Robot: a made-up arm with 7 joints.
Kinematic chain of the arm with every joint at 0, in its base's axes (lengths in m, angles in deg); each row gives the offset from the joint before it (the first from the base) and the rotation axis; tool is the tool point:
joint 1: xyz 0 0 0.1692 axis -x
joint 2: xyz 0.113 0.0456 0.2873 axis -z
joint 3: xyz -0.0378 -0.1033 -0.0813 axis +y
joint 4: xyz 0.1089 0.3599 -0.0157 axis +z
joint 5: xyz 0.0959 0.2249 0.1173 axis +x
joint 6: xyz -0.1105 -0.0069 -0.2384 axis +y
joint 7: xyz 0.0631 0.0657 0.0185 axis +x
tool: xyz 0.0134 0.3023 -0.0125
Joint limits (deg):
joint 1: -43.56..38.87
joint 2: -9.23..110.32
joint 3: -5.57..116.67
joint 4: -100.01..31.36
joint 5: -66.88..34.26
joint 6: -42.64..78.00
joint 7: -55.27..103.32
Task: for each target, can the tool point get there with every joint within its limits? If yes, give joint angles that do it. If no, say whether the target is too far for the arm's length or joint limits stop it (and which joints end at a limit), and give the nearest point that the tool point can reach.
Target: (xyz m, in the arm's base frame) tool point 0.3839 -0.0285 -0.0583
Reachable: yes | joints -31.89 83.81 59.39 -52.77 -51.76 31.92 86.10
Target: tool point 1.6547 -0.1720 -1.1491
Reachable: no: too far | nearest point 0.8512 0.0454 -0.3414 | short by 1.160 m
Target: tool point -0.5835 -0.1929 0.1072
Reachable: no: joint limits stop it (at a limit: joint 1, joint 2, joint 3, joint 4, joint 7) | nearest point -0.4674 -0.1029 0.0369 | short by 0.163 m
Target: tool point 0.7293 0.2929 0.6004
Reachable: yes | joints -30.67 42.34 96.15 10.36 23.07 -30.30 43.77
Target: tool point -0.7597 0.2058 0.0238
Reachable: no: joint limits stop it (at a limit: joint 2, joint 3, joint 7) | nearest point -0.5590 0.2255 0.0099 | short by 0.202 m
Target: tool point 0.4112 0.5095 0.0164
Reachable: yes | joints 9.28 67.55 64.23 5.25 -47.65 19.31 -17.77
